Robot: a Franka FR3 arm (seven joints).
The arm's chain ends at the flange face. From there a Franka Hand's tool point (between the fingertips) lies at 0.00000 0.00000 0.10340 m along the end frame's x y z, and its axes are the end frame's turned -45 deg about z.
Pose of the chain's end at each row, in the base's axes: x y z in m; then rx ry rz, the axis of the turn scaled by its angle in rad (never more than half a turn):
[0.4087 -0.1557 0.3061 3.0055 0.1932 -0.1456]
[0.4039 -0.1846 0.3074 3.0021 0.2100 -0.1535]
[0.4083 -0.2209 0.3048 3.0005 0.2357 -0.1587]
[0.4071 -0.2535 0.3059 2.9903 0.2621 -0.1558]
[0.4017 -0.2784 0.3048 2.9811 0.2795 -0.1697]
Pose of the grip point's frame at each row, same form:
[0.3996 -0.1693 0.2040 2.7412 1.3475 -0.2105]
[0.3944 -0.1985 0.2054 2.7333 1.3629 -0.2191]
[0.3985 -0.2349 0.2028 2.7229 1.3869 -0.2237]
[0.3977 -0.2684 0.2040 2.7029 1.4076 -0.2255]
[0.3915 -0.2941 0.2031 2.6908 1.4221 -0.2427]

